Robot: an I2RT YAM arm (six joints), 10 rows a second.
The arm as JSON. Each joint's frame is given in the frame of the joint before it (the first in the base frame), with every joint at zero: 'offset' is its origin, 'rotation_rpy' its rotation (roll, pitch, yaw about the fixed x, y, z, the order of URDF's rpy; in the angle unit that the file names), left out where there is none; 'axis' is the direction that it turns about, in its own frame. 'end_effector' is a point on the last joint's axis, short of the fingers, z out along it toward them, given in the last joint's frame.
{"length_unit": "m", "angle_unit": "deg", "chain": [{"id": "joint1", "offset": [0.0, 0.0, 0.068], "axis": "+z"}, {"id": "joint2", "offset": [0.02, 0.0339, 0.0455], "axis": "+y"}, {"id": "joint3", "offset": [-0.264, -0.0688, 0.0], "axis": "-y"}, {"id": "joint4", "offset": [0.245, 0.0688, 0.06], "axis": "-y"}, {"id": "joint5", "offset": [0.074, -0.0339, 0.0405], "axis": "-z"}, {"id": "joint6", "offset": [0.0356, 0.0, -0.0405], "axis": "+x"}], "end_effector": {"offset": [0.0, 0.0, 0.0], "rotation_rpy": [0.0, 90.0, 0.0]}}
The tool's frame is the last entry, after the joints.
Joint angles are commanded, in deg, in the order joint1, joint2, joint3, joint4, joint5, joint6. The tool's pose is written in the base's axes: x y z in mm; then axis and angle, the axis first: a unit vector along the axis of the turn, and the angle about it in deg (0 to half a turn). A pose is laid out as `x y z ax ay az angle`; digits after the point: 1 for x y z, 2 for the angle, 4 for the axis.
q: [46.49 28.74 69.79 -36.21 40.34 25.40]
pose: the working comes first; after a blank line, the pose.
Where each joint sits with the arm in this pose, in the base's axes (m; each line is computed from the numbers above, not from the rounded line before):
joint1: 0.0000 0.0000 0.0680
joint2: -0.0108 0.0378 0.1135
joint3: -0.1203 -0.1774 0.2404
joint4: -0.0701 -0.0246 0.4466
joint5: 0.0029 0.0030 0.4932
joint6: 0.0406 0.0093 0.4551
the tool: 0.0406 0.0093 0.4551

40.6 9.3 455.1 0.1859 0.9349 0.3022 91.70
